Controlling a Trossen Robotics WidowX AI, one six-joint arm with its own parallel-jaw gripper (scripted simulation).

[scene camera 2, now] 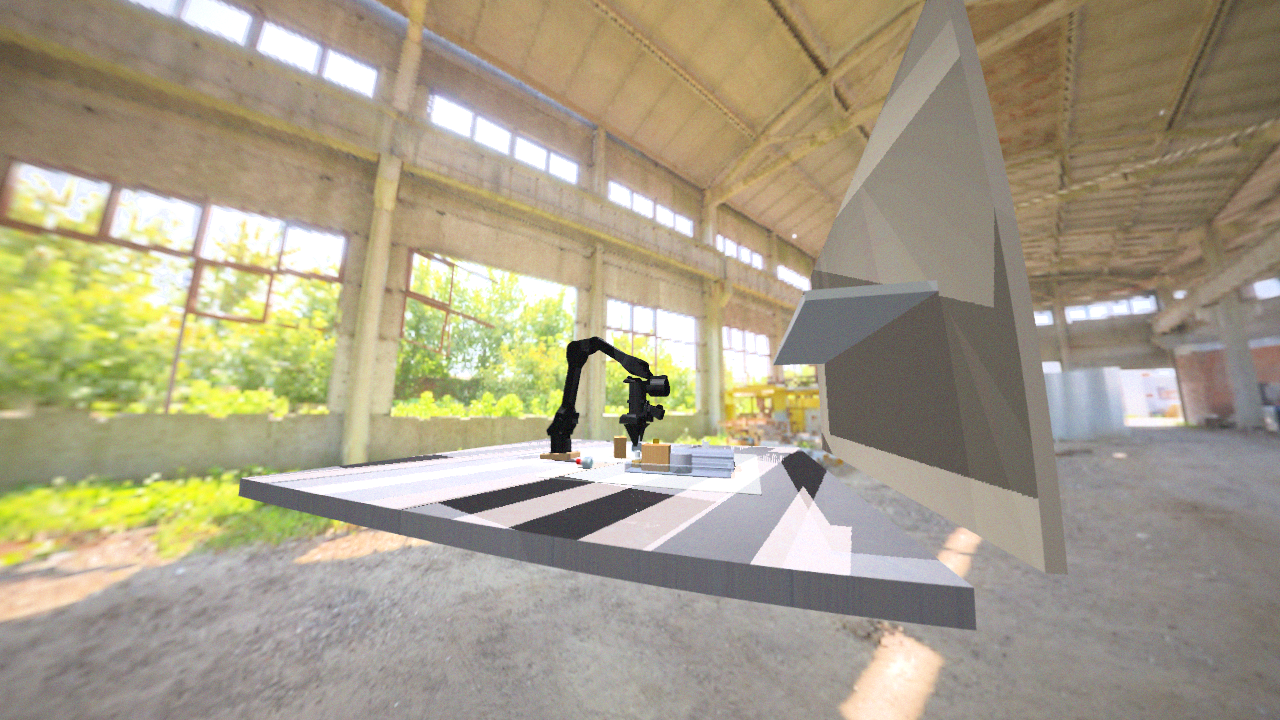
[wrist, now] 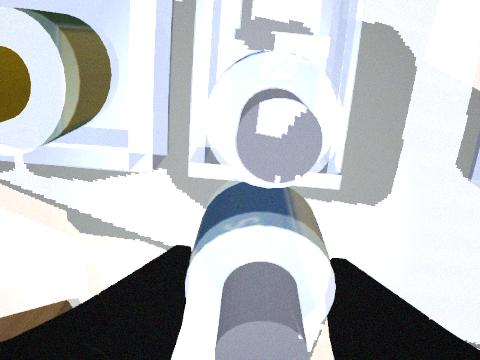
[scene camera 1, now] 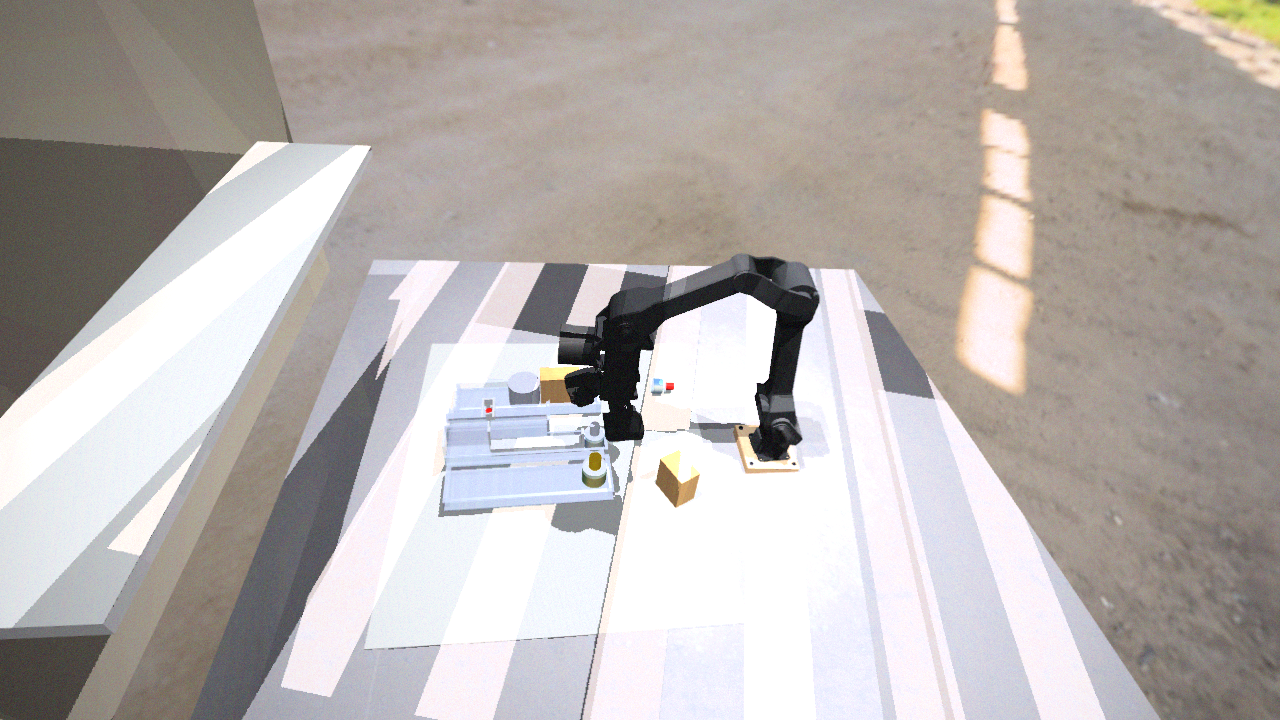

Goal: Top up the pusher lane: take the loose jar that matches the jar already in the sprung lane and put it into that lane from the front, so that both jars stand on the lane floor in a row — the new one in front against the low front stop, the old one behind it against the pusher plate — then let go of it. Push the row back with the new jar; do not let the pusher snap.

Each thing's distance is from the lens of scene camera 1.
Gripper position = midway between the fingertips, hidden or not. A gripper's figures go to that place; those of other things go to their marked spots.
gripper point(scene camera 1: 615, 427): 106 cm
tan box point(scene camera 1: 552, 385): 113 cm
